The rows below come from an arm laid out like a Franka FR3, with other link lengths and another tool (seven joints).
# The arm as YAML. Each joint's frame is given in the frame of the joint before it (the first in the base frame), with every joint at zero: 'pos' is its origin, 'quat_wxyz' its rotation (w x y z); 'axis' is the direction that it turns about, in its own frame. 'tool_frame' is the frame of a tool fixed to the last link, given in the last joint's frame.
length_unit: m
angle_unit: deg
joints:
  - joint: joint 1
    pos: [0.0, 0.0, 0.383]
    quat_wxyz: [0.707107, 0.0, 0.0, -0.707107]
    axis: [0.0, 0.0, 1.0]
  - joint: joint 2
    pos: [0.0, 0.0, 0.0]
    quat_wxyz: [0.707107, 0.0, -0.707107, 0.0]
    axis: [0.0, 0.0, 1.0]
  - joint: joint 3
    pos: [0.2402, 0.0, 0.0]
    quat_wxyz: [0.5, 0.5, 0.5, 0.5]
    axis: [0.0, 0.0, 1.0]
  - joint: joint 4
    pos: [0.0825, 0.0, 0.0]
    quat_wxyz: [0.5, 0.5, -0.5, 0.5]
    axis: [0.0, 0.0, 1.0]
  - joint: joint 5
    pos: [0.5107, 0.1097, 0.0]
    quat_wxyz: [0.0, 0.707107, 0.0, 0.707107]
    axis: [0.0, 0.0, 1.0]
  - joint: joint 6
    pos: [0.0, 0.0, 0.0]
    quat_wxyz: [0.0, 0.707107, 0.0, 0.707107]
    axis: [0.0, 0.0, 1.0]
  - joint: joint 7
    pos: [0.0, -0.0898, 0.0]
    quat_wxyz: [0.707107, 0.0, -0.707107, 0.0]
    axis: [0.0, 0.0, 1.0]
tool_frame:
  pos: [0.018, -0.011, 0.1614]
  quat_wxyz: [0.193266, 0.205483, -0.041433, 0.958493]
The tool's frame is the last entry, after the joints.
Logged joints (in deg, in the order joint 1, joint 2, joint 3, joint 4, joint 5, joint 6, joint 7), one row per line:
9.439 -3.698 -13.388 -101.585 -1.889 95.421 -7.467
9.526 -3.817 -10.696 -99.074 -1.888 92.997 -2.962
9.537 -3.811 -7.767 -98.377 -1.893 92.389 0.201
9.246 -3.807 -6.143 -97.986 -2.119 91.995 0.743
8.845 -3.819 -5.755 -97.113 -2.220 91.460 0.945
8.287 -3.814 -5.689 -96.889 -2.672 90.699 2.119
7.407 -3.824 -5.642 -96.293 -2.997 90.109 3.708
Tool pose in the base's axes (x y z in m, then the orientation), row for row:
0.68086 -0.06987 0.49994 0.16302 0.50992 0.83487 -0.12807
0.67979 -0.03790 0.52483 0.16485 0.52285 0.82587 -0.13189
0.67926 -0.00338 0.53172 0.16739 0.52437 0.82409 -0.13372
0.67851 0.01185 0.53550 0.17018 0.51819 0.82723 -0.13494
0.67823 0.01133 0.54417 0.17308 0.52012 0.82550 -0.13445
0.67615 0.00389 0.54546 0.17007 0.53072 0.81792 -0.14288
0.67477 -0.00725 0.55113 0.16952 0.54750 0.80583 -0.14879
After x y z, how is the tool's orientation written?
As a quaternion, w x y z.
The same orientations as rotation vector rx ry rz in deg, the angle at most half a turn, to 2 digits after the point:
83.33 136.44 -20.93
85.36 134.83 -21.53
85.49 134.35 -21.80
84.35 134.65 -21.97
84.53 134.16 -21.85
86.39 133.15 -23.26
89.15 131.22 -24.23

